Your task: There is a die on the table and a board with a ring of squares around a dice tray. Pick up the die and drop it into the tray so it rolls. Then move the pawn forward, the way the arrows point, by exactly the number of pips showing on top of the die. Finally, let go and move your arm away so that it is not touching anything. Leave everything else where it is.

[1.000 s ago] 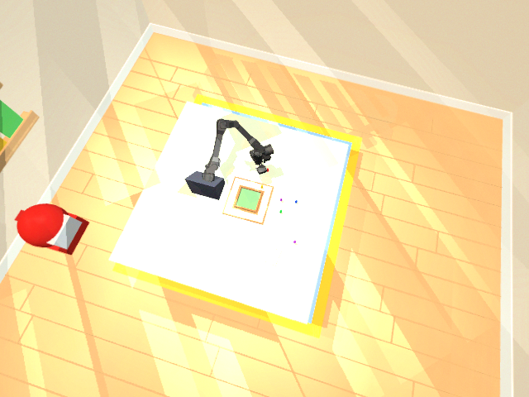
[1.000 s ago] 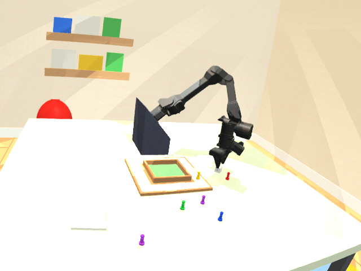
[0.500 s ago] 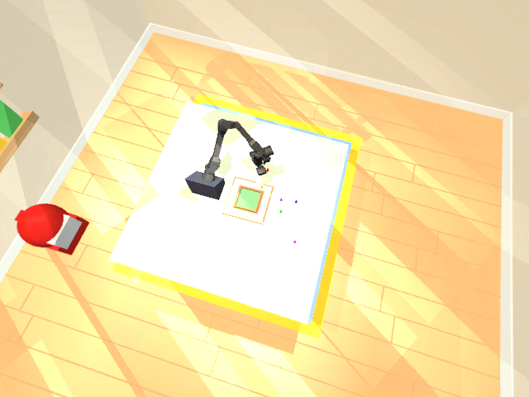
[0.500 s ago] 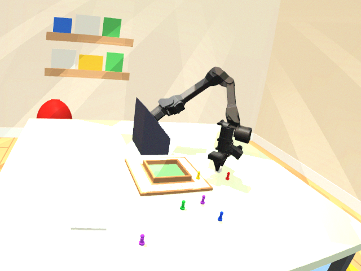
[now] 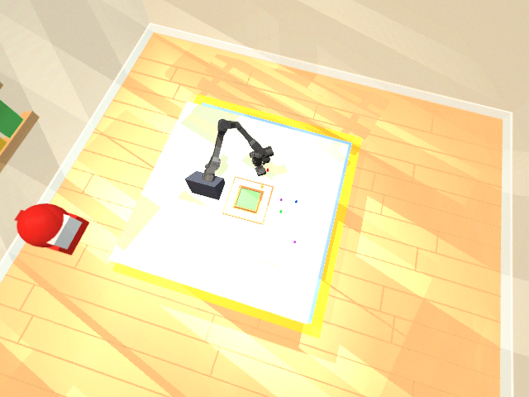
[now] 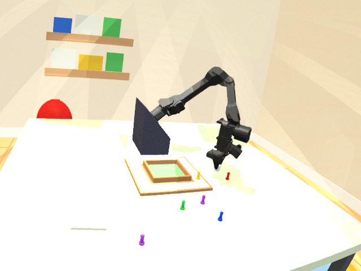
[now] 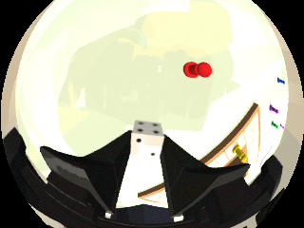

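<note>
The yellow pawn lies 80 mm ahead of my gripper tip, 120 mm to the right of it and 10 mm above it. From my gripper tip the other things lie so: green dice tray: 20 mm ahead, 240 mm to the right, 10 mm below; white die: right at my gripper tip; red pawn: 70 mm ahead, 20 mm to the left.
</note>
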